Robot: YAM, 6 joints.
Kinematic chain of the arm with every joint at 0, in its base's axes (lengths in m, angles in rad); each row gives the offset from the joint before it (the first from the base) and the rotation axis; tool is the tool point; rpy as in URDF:
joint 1: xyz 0 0 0.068 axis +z
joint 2: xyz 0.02 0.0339 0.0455 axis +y
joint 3: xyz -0.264 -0.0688 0 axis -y
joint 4: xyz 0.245 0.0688 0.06 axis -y
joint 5: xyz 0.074 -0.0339 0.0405 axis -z
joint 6: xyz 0.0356 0 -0.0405 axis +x
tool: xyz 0 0 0 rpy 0 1.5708 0
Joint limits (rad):
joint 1: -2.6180..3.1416
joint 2: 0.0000..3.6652
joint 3: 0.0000..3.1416
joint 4: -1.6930..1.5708
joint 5: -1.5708..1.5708
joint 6: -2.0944..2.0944
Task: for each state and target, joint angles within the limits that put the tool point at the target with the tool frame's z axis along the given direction. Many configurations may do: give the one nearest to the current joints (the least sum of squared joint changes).
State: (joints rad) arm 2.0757 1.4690 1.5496 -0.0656 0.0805 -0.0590
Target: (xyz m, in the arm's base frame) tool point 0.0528 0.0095 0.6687 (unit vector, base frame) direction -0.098 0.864 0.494
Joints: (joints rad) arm 2.7805 1.0408 2.3439 -0.4092 0.8845 -0.0590
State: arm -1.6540 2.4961 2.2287 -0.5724 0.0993 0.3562
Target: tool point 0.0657 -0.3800 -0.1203 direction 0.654 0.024 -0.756
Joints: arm -1.4599 2.7807 1.4275 -0.1535 -0.7111 0.3562
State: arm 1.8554 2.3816 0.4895 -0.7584 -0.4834 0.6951
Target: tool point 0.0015 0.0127 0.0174 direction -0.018 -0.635 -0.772
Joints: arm 1.5102 2.0586 0.0019 -0.2024 0.0205 0.6951
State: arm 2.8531 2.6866 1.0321 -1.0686 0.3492 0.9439
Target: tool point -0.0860 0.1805 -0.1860 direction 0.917 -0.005 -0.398
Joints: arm 2.1519 3.0946 1.2467 -0.6287 0.8695 0.9439
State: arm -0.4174 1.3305 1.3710 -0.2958 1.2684 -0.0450
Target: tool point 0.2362 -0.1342 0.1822 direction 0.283 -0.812 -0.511
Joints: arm -0.4358 1.3960 0.6370 0.0530 0.6642 -0.0450
